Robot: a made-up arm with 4 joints. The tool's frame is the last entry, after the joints. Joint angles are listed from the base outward. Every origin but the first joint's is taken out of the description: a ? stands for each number. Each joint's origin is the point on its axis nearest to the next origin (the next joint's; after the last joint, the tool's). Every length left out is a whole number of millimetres.
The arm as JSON. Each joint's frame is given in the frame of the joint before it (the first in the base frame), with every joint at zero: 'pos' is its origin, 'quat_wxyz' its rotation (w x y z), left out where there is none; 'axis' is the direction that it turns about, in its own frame. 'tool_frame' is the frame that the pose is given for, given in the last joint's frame.
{
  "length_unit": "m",
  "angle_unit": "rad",
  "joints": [
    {
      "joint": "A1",
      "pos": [
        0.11,
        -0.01,
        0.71
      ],
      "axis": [
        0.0,
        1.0,
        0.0
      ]
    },
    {
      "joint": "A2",
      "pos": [
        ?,
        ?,
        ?
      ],
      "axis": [
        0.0,
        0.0,
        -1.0
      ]
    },
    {
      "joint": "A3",
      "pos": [
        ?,
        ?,
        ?
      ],
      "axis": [
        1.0,
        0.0,
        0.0
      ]
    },
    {
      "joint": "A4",
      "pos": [
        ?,
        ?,
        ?
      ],
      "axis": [
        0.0,
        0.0,
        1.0
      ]
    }
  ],
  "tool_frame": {
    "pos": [
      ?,
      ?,
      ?
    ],
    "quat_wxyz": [
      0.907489,
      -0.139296,
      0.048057,
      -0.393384
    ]
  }
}
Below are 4 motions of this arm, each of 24 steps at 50 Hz.
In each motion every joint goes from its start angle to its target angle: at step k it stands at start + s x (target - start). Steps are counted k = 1, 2, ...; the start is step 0. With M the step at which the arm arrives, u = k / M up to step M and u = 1 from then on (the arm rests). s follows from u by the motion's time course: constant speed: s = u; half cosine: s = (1 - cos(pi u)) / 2; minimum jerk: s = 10 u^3 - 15 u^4 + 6 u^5.
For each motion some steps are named. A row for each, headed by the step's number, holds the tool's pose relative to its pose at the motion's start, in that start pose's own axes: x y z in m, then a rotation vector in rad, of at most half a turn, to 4 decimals.
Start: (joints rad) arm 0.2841 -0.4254 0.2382 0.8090
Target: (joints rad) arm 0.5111 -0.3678 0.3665 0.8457
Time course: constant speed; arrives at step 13
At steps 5, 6, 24:
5: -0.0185 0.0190 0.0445 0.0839 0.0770 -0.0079
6: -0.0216 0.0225 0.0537 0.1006 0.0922 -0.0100
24: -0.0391 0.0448 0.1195 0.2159 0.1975 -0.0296

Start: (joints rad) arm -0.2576 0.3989 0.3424 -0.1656
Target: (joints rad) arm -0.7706 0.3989 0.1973 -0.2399
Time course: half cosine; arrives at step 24
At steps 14, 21, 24:
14: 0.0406 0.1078 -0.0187 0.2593 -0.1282 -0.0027
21: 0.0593 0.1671 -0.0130 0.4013 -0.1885 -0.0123
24: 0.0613 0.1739 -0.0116 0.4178 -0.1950 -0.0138

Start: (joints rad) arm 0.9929 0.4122 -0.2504 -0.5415
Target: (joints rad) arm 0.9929 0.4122 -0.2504 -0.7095
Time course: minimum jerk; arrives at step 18
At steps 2, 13, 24:
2: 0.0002 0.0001 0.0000 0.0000 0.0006 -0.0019
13: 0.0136 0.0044 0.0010 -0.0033 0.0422 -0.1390
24: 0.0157 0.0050 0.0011 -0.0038 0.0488 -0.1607

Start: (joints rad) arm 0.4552 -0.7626 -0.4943 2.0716
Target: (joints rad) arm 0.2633 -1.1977 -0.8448 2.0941
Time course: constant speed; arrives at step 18
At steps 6, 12, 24:
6: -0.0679 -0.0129 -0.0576 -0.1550 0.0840 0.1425
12: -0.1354 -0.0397 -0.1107 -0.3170 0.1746 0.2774
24: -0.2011 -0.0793 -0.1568 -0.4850 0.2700 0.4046

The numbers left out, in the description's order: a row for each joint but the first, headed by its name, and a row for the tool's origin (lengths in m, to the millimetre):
A2: 0.04 0.0 -0.26
A3: -0.36 0.15 0.0
A4: 0.0 -0.01 -0.08
tool: 0.04 0.09 0.0

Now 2 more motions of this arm.
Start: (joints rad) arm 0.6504 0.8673 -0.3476 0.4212
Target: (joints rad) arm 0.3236 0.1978 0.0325 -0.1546
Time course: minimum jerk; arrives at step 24
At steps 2, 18, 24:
2: 0.0002 -0.0004 -0.0003 0.0038 -0.0007 -0.0004
18: 0.0792 -0.0560 -0.0781 0.5970 0.0034 0.0359
24: 0.0947 -0.0584 -0.0890 0.6506 0.0154 0.0543

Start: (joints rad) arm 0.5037 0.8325 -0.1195 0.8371
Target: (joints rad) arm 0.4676 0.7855 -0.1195 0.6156
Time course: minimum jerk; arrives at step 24
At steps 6, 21, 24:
6: 0.0019 0.0000 -0.0004 0.0023 0.0024 -0.0186
21: 0.0186 -0.0010 -0.0041 0.0243 0.0247 -0.1759
24: 0.0189 -0.0010 -0.0042 0.0248 0.0251 -0.1788

